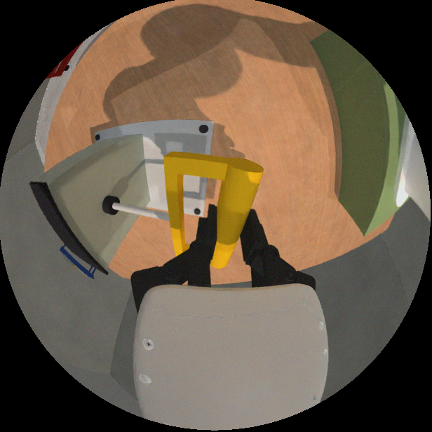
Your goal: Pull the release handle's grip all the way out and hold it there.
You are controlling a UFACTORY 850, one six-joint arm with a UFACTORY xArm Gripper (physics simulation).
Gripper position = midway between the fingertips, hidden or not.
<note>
In view: the gripper [228, 218] and a grey base plate [160, 137].
</note>
